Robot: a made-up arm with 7 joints. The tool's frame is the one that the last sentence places. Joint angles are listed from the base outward.
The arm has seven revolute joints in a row. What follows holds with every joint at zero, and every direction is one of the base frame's.
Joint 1 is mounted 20 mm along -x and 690 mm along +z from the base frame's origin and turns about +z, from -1.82 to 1.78 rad.
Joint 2 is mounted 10 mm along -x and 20 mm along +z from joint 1 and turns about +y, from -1.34 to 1.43 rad.
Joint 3 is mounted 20 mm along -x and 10 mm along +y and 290 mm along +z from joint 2 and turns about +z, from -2.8 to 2.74 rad.
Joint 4 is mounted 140 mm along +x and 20 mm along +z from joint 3 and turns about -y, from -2.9 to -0.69 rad.
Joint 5 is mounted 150 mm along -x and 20 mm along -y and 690 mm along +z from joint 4 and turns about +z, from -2.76 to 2.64 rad.
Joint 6 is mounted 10 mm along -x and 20 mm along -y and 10 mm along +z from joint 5 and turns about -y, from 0.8 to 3.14 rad.
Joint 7 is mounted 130 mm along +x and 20 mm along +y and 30 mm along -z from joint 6 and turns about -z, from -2.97 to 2.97 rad.
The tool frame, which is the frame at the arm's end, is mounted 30 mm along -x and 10 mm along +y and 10 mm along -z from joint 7; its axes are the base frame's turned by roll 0, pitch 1.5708 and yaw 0 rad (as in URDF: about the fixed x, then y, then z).
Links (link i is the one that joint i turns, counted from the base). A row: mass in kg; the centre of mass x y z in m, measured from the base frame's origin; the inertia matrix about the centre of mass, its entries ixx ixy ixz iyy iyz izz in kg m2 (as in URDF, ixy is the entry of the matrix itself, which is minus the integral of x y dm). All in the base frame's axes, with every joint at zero. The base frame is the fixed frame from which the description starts. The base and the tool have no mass.
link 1: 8.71; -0.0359 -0.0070 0.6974; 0.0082 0 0 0.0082 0 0.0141
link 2: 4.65; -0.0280 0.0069 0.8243; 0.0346 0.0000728 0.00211 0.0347 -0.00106 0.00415
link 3: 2.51; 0.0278 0.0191 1.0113; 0.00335 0 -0.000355 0.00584 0 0.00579
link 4: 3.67; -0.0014 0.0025 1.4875; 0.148 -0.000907 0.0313 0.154 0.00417 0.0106
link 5: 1.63; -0.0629 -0.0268 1.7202; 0.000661 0 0 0.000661 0 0.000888
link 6: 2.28; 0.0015 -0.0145 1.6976; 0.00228 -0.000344 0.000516 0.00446 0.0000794 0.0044
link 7: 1.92; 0.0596 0.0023 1.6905; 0.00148 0 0 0.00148 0 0.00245
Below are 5 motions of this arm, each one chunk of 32 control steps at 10 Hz.
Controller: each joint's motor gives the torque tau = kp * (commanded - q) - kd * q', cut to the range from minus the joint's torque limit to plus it. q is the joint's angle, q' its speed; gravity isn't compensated. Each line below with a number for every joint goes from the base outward.
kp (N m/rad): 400 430 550 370 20 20 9.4
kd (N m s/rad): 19 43 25 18 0.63 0.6 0.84
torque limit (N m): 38 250 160 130 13 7.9 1.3
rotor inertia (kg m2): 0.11 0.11 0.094 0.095 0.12 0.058 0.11
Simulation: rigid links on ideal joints. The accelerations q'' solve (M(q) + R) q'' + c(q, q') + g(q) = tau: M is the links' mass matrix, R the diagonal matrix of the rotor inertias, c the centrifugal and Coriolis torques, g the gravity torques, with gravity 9.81 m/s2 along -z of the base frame. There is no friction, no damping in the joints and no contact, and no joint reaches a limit. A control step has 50 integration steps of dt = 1/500 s. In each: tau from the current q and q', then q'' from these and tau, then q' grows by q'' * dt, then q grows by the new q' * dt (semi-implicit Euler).
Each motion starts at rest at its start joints. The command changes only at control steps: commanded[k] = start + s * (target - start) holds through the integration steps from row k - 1 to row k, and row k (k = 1, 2, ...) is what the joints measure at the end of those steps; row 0 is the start. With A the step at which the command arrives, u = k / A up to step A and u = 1 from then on. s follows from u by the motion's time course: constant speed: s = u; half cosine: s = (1 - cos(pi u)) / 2; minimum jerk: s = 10 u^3 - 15 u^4 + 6 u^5; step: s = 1 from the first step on.
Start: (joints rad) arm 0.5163 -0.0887 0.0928 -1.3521 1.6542 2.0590 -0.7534
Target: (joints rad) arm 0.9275 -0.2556 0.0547 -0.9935 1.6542 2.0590 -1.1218
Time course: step
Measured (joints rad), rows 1 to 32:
1: 0.6781 -0.0321 -0.0092 -1.2296 1.7173 2.1963 -0.8243
2: 0.8170 -0.0533 -0.0073 -1.1661 1.7863 2.3100 -1.0015
3: 0.9299 -0.0903 0.0613 -1.1290 1.7856 2.1715 -1.1601
4: 1.0041 -0.1233 0.1226 -1.1116 1.7258 1.9062 -1.2274
5: 1.0394 -0.1514 0.1383 -1.1006 1.6554 1.8111 -1.2150
6: 1.0044 -0.1711 0.1243 -1.0883 1.6392 1.9003 -1.1712
7: 0.9466 -0.1767 0.0722 -1.0798 1.6788 2.0624 -1.1353
8: 0.8953 -0.1718 0.0229 -1.0846 1.7190 2.2170 -1.1207
9: 0.8730 -0.1614 0.0025 -1.0976 1.7312 2.2799 -1.1232
10: 0.8824 -0.1483 0.0127 -1.1093 1.7275 2.2308 -1.1330
11: 0.9112 -0.1353 0.0402 -1.1183 1.7228 2.1318 -1.1425
12: 0.9416 -0.1251 0.0680 -1.1262 1.7190 2.0555 -1.1483
13: 0.9590 -0.1194 0.0831 -1.1308 1.7150 2.0285 -1.1506
14: 0.9577 -0.1183 0.0817 -1.1301 1.7127 2.0419 -1.1505
15: 0.9424 -0.1207 0.0680 -1.1252 1.7136 2.0799 -1.1487
16: 0.9235 -0.1255 0.0512 -1.1190 1.7161 2.1249 -1.1461
17: 0.9106 -0.1315 0.0396 -1.1134 1.7179 2.1561 -1.1437
18: 0.9087 -0.1373 0.0378 -1.1090 1.7179 2.1592 -1.1421
19: 0.9161 -0.1420 0.0446 -1.1061 1.7161 2.1369 -1.1417
20: 0.9273 -0.1447 0.0548 -1.1051 1.7131 2.1054 -1.1424
21: 0.9359 -0.1454 0.0627 -1.1059 1.7103 2.0829 -1.1437
22: 0.9386 -0.1445 0.0651 -1.1076 1.7092 2.0786 -1.1449
23: 0.9353 -0.1424 0.0621 -1.1096 1.7106 2.0904 -1.1455
24: 0.9291 -0.1398 0.0563 -1.1114 1.7136 2.1087 -1.1454
25: 0.9235 -0.1373 0.0512 -1.1130 1.7167 2.1233 -1.1448
26: 0.9211 -0.1354 0.0491 -1.1142 1.7185 2.1284 -1.1442
27: 0.9222 -0.1343 0.0502 -1.1148 1.7185 2.1238 -1.1440
28: 0.9256 -0.1340 0.0533 -1.1147 1.7174 2.1139 -1.1441
29: 0.9292 -0.1345 0.0565 -1.1142 1.7158 2.1047 -1.1445
30: 0.9311 -0.1354 0.0582 -1.1134 1.7145 2.1001 -1.1449
31: 0.9309 -0.1366 0.0580 -1.1125 1.7138 2.1014 -1.1450
32: 0.9291 -0.1376 0.0564 -1.1116 1.7138 2.1065 -1.1449

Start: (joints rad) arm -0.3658 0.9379 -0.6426 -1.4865 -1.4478 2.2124 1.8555
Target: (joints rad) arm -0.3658 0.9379 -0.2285 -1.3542 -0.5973 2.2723 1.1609
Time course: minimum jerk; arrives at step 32
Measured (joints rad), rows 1 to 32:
1: -0.3670 0.9752 -0.6276 -1.4979 -1.4385 2.1966 1.8568
2: -0.3625 1.0395 -0.5935 -1.5511 -1.4525 2.1999 1.8546
3: -0.3593 1.1096 -0.5571 -1.6048 -1.5136 2.2484 1.8437
4: -0.3599 1.1601 -0.5334 -1.6372 -1.5763 2.2896 1.8261
5: -0.3660 1.1796 -0.5291 -1.6402 -1.5837 2.2876 1.8082
6: -0.3751 1.1703 -0.5395 -1.6182 -1.5237 2.2485 1.7949
7: -0.3820 1.1428 -0.5524 -1.5854 -1.4359 2.2051 1.7865
8: -0.3834 1.1113 -0.5572 -1.5565 -1.3701 2.1878 1.7783
9: -0.3790 1.0893 -0.5484 -1.5396 -1.3415 2.1973 1.7644
10: -0.3704 1.0833 -0.5270 -1.5354 -1.3294 2.2140 1.7409
11: -0.3606 1.0921 -0.4979 -1.5401 -1.3102 2.2257 1.7081
12: -0.3532 1.1086 -0.4675 -1.5475 -1.2787 2.2308 1.6690
13: -0.3508 1.1251 -0.4408 -1.5524 -1.2402 2.2286 1.6275
14: -0.3539 1.1359 -0.4198 -1.5517 -1.1963 2.2180 1.5862
15: -0.3608 1.1395 -0.4034 -1.5450 -1.1432 2.2022 1.5463
16: -0.3684 1.1370 -0.3888 -1.5342 -1.0807 2.1871 1.5077
17: -0.3737 1.1316 -0.3729 -1.5220 -1.0162 2.1769 1.4700
18: -0.3750 1.1263 -0.3539 -1.5107 -0.9587 2.1732 1.4325
19: -0.3720 1.1234 -0.3318 -1.5017 -0.9112 2.1741 1.3949
20: -0.3662 1.1235 -0.3081 -1.4952 -0.8709 2.1764 1.3576
21: -0.3597 1.1261 -0.2848 -1.4909 -0.8335 2.1773 1.3213
22: -0.3548 1.1298 -0.2641 -1.4877 -0.7972 2.1754 1.2874
23: -0.3530 1.1334 -0.2474 -1.4850 -0.7624 2.1707 1.2570
24: -0.3545 1.1358 -0.2348 -1.4821 -0.7299 2.1644 1.2308
25: -0.3583 1.1370 -0.2260 -1.4789 -0.7005 2.1581 1.2090
26: -0.3629 1.1369 -0.2199 -1.4757 -0.6754 2.1529 1.1915
27: -0.3665 1.1362 -0.2152 -1.4728 -0.6560 2.1497 1.1781
28: -0.3683 1.1353 -0.2112 -1.4705 -0.6432 2.1486 1.1683
29: -0.3680 1.1347 -0.2076 -1.4689 -0.6366 2.1491 1.1615
30: -0.3661 1.1346 -0.2046 -1.4682 -0.6350 2.1505 1.1575
31: -0.3639 1.1348 -0.2023 -1.4681 -0.6363 2.1520 1.1556
32: -0.3623 1.1353 -0.2011 -1.4683 -0.6383 2.1527 1.1552

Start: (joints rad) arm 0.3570 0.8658 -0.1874 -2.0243 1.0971 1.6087 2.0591
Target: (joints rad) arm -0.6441 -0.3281 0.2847 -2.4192 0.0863 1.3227 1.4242
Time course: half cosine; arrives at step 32
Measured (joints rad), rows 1 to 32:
1: 0.3549 0.9079 -0.1778 -2.0158 1.0977 1.6463 2.0543
2: 0.3524 0.9512 -0.1629 -2.0543 1.0944 1.6602 2.0436
3: 0.3400 0.9849 -0.1505 -2.1019 1.0820 1.5851 2.0352
4: 0.3205 0.9982 -0.1422 -2.1342 1.0584 1.5415 2.0302
5: 0.2971 0.9852 -0.1370 -2.1416 1.0294 1.5672 2.0241
6: 0.2703 0.9483 -0.1324 -2.1300 1.0046 1.6000 2.0119
7: 0.2420 0.8960 -0.1237 -2.1165 0.9814 1.6076 1.9924
8: 0.2126 0.8401 -0.1091 -2.1149 0.9508 1.5995 1.9682
9: 0.1808 0.7899 -0.0906 -2.1296 0.9114 1.5832 1.9428
10: 0.1441 0.7477 -0.0713 -2.1574 0.8681 1.5602 1.9183
11: 0.1018 0.7098 -0.0533 -2.1913 0.8234 1.5366 1.8947
12: 0.0549 0.6703 -0.0366 -2.2240 0.7763 1.5190 1.8708
13: 0.0056 0.6242 -0.0196 -2.2506 0.7262 1.5074 1.8452
14: -0.0438 0.5699 -0.0006 -2.2706 0.6754 1.4980 1.8173
15: -0.0920 0.5090 0.0210 -2.2869 0.6263 1.4876 1.7871
16: -0.1392 0.4450 0.0443 -2.3037 0.5786 1.4741 1.7554
17: -0.1864 0.3814 0.0681 -2.3237 0.5305 1.4564 1.7234
18: -0.2343 0.3206 0.0909 -2.3475 0.4811 1.4354 1.6922
19: -0.2828 0.2630 0.1124 -2.3737 0.4313 1.4136 1.6623
20: -0.3309 0.2080 0.1327 -2.3998 0.3828 1.3931 1.6338
21: -0.3773 0.1547 0.1525 -2.4238 0.3373 1.3747 1.6064
22: -0.4208 0.1023 0.1722 -2.4447 0.2956 1.3584 1.5799
23: -0.4606 0.0514 0.1917 -2.4627 0.2577 1.3440 1.5544
24: -0.4966 0.0029 0.2105 -2.4785 0.2238 1.3307 1.5302
25: -0.5292 -0.0419 0.2278 -2.4931 0.1935 1.3181 1.5078
26: -0.5585 -0.0818 0.2431 -2.5070 0.1666 1.3060 1.4877
27: -0.5843 -0.1163 0.2561 -2.5199 0.1433 1.2948 1.4703
28: -0.6062 -0.1453 0.2668 -2.5312 0.1239 1.2854 1.4558
29: -0.6237 -0.1686 0.2753 -2.5403 0.1090 1.2782 1.4442
30: -0.6364 -0.1865 0.2817 -2.5467 0.0988 1.2733 1.4355
31: -0.6439 -0.1989 0.2860 -2.5504 0.0933 1.2706 1.4297
32: -0.6464 -0.2055 0.2880 -2.5515 0.0925 1.2699 1.4269

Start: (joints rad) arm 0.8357 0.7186 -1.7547 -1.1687 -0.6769 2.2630 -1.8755
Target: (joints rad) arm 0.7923 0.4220 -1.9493 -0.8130 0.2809 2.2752 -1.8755
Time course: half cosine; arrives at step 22
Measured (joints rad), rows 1 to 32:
1: 0.8325 0.7392 -1.7335 -1.2006 -0.6805 2.2757 -1.8728
2: 0.8245 0.7782 -1.6855 -1.2539 -0.7248 2.2740 -1.8636
3: 0.8196 0.8167 -1.6479 -1.2880 -0.7916 2.2689 -1.8505
4: 0.8207 0.8377 -1.6369 -1.2861 -0.8091 2.2961 -1.8401
5: 0.8285 0.8360 -1.6514 -1.2521 -0.7467 2.3216 -1.8369
6: 0.8405 0.8162 -1.6805 -1.2010 -0.6347 2.3126 -1.8409
7: 0.8497 0.7872 -1.7120 -1.1504 -0.5223 2.2968 -1.8484
8: 0.8501 0.7572 -1.7375 -1.1138 -0.4418 2.2970 -1.8551
9: 0.8411 0.7301 -1.7549 -1.0944 -0.3902 2.2927 -1.8581
10: 0.8270 0.7053 -1.7674 -1.0862 -0.3410 2.2634 -1.8572
11: 0.8127 0.6801 -1.7800 -1.0794 -0.2716 2.2197 -1.8541
12: 0.8020 0.6520 -1.7964 -1.0656 -0.1813 2.1841 -1.8514
13: 0.7963 0.6213 -1.8165 -1.0414 -0.0873 2.1692 -1.8510
14: 0.7949 0.5907 -1.8379 -1.0094 -0.0069 2.1756 -1.8532
15: 0.7959 0.5633 -1.8573 -0.9757 0.0558 2.1942 -1.8568
16: 0.7973 0.5410 -1.8725 -0.9458 0.1075 2.2112 -1.8599
17: 0.7981 0.5237 -1.8835 -0.9227 0.1546 2.2170 -1.8616
18: 0.7976 0.5101 -1.8916 -0.9066 0.1976 2.2121 -1.8619
19: 0.7961 0.4985 -1.8980 -0.8961 0.2335 2.2035 -1.8614
20: 0.7939 0.4878 -1.9036 -0.8894 0.2599 2.1975 -1.8611
21: 0.7916 0.4782 -1.9084 -0.8854 0.2761 2.1963 -1.8614
22: 0.7897 0.4706 -1.9116 -0.8842 0.2822 2.1983 -1.8623
23: 0.7886 0.4659 -1.9127 -0.8854 0.2804 2.1989 -1.8632
24: 0.7884 0.4642 -1.9121 -0.8877 0.2764 2.1945 -1.8637
25: 0.7890 0.4648 -1.9106 -0.8895 0.2749 2.1880 -1.8635
26: 0.7901 0.4668 -1.9091 -0.8899 0.2753 2.1852 -1.8630
27: 0.7915 0.4692 -1.9081 -0.8886 0.2752 2.1876 -1.8623
28: 0.7927 0.4715 -1.9077 -0.8862 0.2734 2.1925 -1.8619
29: 0.7937 0.4733 -1.9076 -0.8840 0.2711 2.1969 -1.8617
30: 0.7942 0.4745 -1.9076 -0.8826 0.2699 2.1992 -1.8617
31: 0.7941 0.4751 -1.9076 -0.8824 0.2702 2.1989 -1.8617
32: 0.7937 0.4750 -1.9075 -0.8833 0.2712 2.1969 -1.8618

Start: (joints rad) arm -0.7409 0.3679 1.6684 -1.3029 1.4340 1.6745 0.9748
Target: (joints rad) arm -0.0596 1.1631 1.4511 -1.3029 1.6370 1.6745 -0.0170
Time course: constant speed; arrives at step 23
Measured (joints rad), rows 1 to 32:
1: -0.7135 0.4004 1.6464 -1.3423 1.4382 1.6649 0.9590
2: -0.6780 0.4519 1.6053 -1.4261 1.4440 1.6998 0.9256
3: -0.6419 0.5107 1.5656 -1.4895 1.4571 1.7804 0.8872
4: -0.6123 0.5662 1.5396 -1.5031 1.4911 1.8277 0.8479
5: -0.5899 0.6120 1.5291 -1.4759 1.5203 1.8240 0.8052
6: -0.5710 0.6483 1.5273 -1.4352 1.5164 1.8006 0.7568
7: -0.5504 0.6813 1.5243 -1.4044 1.4963 1.7814 0.7045
8: -0.5242 0.7171 1.5146 -1.3933 1.4932 1.7798 0.6529
9: -0.4914 0.7581 1.4982 -1.3985 1.5130 1.7986 0.6062
10: -0.4547 0.8029 1.4789 -1.4103 1.5380 1.8265 0.5650
11: -0.4175 0.8482 1.4608 -1.4196 1.5536 1.8473 0.5268
12: -0.3824 0.8911 1.4466 -1.4217 1.5599 1.8535 0.4882
13: -0.3507 0.9301 1.4364 -1.4167 1.5636 1.8497 0.4469
14: -0.3220 0.9661 1.4283 -1.4074 1.5689 1.8442 0.4026
15: -0.2953 1.0012 1.4199 -1.3975 1.5762 1.8421 0.3568
16: -0.2693 1.0373 1.4094 -1.3891 1.5840 1.8450 0.3110
17: -0.2428 1.0754 1.3967 -1.3829 1.5919 1.8524 0.2665
18: -0.2152 1.1150 1.3827 -1.3786 1.6001 1.8621 0.2235
19: -0.1861 1.1551 1.3688 -1.3752 1.6089 1.8708 0.1813
20: -0.1557 1.1944 1.3563 -1.3721 1.6175 1.8760 0.1394
21: -0.1243 1.2321 1.3455 -1.3687 1.6254 1.8772 0.0972
22: -0.0924 1.2682 1.3362 -1.3652 1.6327 1.8754 0.0544
23: -0.0605 1.3031 1.3277 -1.3615 1.6400 1.8724 0.0113
24: -0.0432 1.3230 1.3203 -1.3739 1.6436 1.8834 -0.0176
25: -0.0333 1.3320 1.3178 -1.3814 1.6445 1.8990 -0.0233
26: -0.0320 1.3328 1.3206 -1.3805 1.6449 1.8931 -0.0147
27: -0.0383 1.3283 1.3264 -1.3728 1.6431 1.8734 -0.0045
28: -0.0495 1.3217 1.3320 -1.3618 1.6385 1.8600 0.0000
29: -0.0620 1.3165 1.3346 -1.3515 1.6343 1.8578 -0.0015
30: -0.0723 1.3147 1.3335 -1.3445 1.6334 1.8624 -0.0055
31: -0.0778 1.3164 1.3300 -1.3421 1.6345 1.8704 -0.0085
32: -0.0778 1.3199 1.3262 -1.3438 1.6357 1.8787 -0.0092

